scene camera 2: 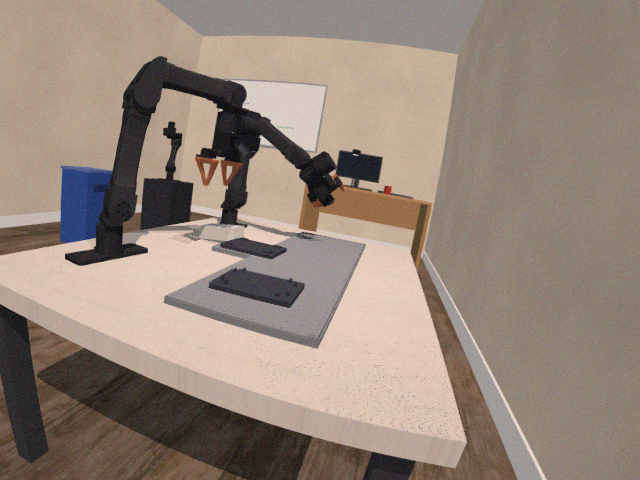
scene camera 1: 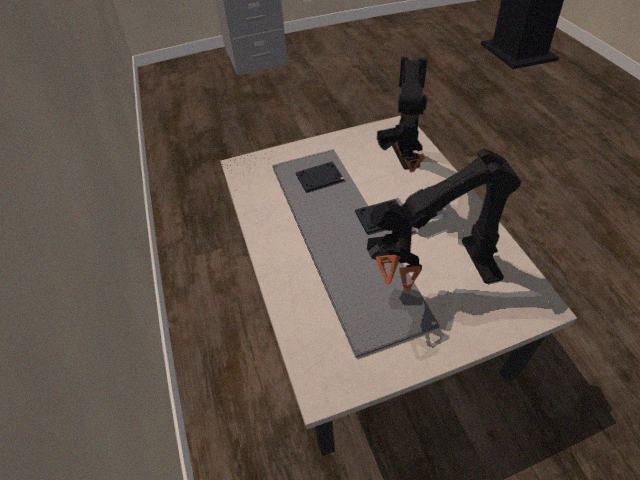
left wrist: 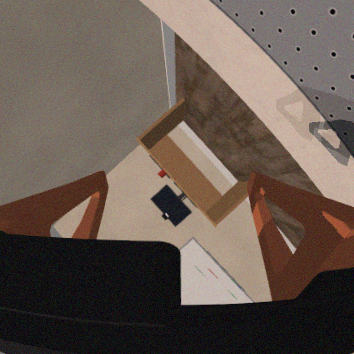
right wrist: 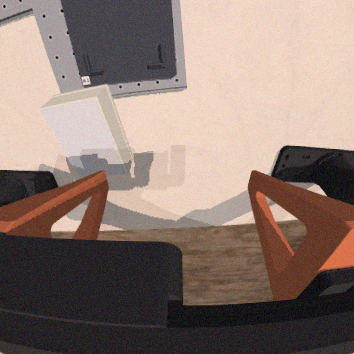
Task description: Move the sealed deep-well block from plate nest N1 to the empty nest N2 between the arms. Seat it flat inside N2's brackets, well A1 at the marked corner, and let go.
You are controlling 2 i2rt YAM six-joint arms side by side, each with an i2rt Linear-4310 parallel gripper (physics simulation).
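Where they show: left gripper, fingertip midpoint: [scene camera 2: 334, 198] [scene camera 1: 397, 287] [left wrist: 177, 178]; right gripper, fingertip midpoint: [scene camera 2: 216, 185] [scene camera 1: 407, 163] [right wrist: 177, 178]; left arm's base, link origin: [scene camera 1: 481, 259] [right wrist: 15, 183]; right arm's base, link origin: [scene camera 2: 109, 255] [right wrist: 324, 164].
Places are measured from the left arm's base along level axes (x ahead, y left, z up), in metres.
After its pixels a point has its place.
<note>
The pale sealed deep-well block [scene camera 2: 227, 232] {x 0.166, y -0.246, z 0.039 m} [right wrist: 75, 122] {x 0.153, y -0.206, z 0.052 m} is on the table top beside the dark nest between the arms [scene camera 1: 366, 217] {x 0.337, y -0.267, z 0.024 m} [scene camera 2: 253, 248] {x 0.297, y -0.298, z 0.025 m} [right wrist: 120, 40] {x 0.244, y -0.269, z 0.025 m}, near its corner labelled A1. That nest is empty and has corner brackets. The left arm hides the block in scene camera 1. The other dark nest [scene camera 1: 320, 176] {x 0.452, y -0.532, z 0.025 m} [scene camera 2: 255, 286] {x 0.459, y -0.563, z 0.025 m} is also empty. My right gripper [scene camera 1: 408, 165] {x 0.171, y -0.339, z 0.185 m} [scene camera 2: 217, 184] {x 0.171, y -0.339, z 0.185 m} [right wrist: 177, 178] {x 0.171, y -0.339, z 0.185 m} is open and empty, high above the table near the block. My left gripper [scene camera 1: 398, 286] {x 0.372, y 0.156, z 0.181 m} [scene camera 2: 330, 196] {x 0.372, y 0.156, z 0.181 m} [left wrist: 177, 178] {x 0.372, y 0.156, z 0.181 m} is open and empty, above the board, away from both nests.
A grey perforated board [scene camera 1: 330, 258] {x 0.505, y -0.123, z 0.013 m} [scene camera 2: 330, 279] {x 0.549, y -0.356, z 0.013 m} [left wrist: 310, 45] {x 0.378, y 0.180, z 0.013 m} lies along the table [scene camera 1: 279, 310] {x 0.708, y 0.032, z 0.000 m} [scene camera 2: 129, 304] {x 0.323, y -0.752, z 0.000 m} and carries the nests. The left arm passes over part of the nest between the arms in scene camera 1. Arm shadows cross the block and table.
</note>
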